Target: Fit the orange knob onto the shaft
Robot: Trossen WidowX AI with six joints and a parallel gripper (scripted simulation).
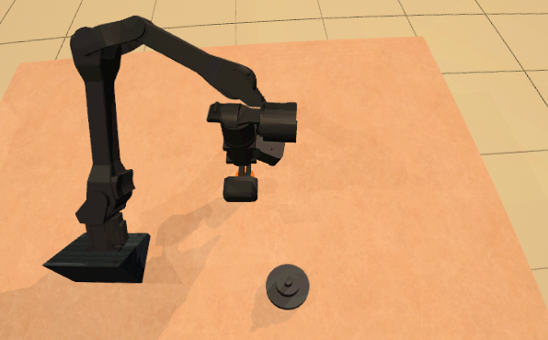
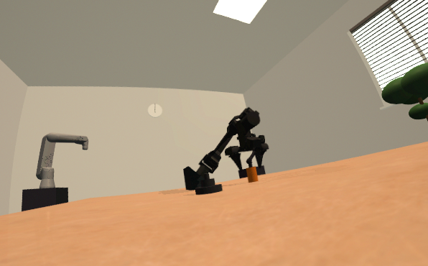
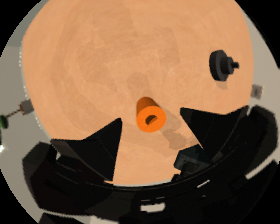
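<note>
Now: gripper tip 2 cm above the orange knob. Also, from my gripper tip: dark round pedestal 7 cm ahead, 23 cm to the right, 2 cm below.
</note>
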